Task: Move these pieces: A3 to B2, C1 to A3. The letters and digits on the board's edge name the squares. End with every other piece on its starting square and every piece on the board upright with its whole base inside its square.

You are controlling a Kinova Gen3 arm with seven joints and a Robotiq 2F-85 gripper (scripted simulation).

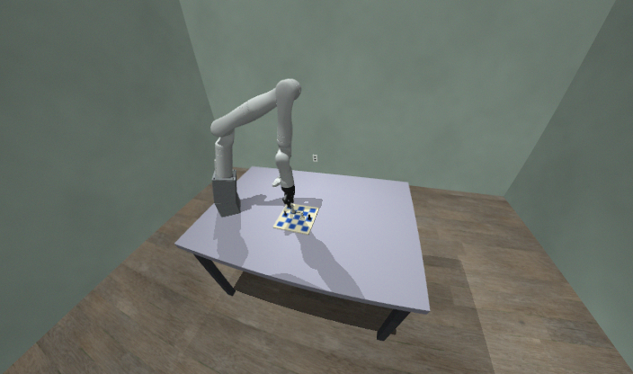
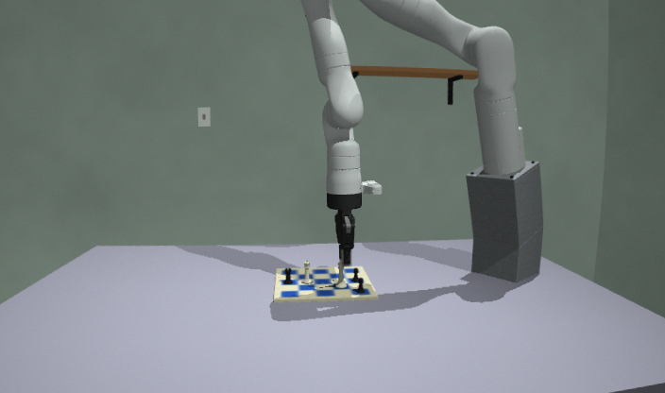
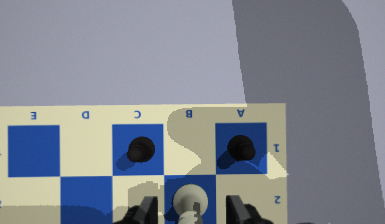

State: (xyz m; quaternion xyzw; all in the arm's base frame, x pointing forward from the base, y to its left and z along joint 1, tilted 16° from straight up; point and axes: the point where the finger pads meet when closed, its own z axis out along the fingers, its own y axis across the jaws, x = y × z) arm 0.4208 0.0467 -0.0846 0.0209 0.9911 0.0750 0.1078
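The white king lies 1 cm ahead of my hand and 4 cm below it. Also, from my hand: black rook 13 cm ahead, 4 cm to the right, 6 cm below; then cream chessboard 5 cm ahead, 4 cm to the right, 8 cm below.
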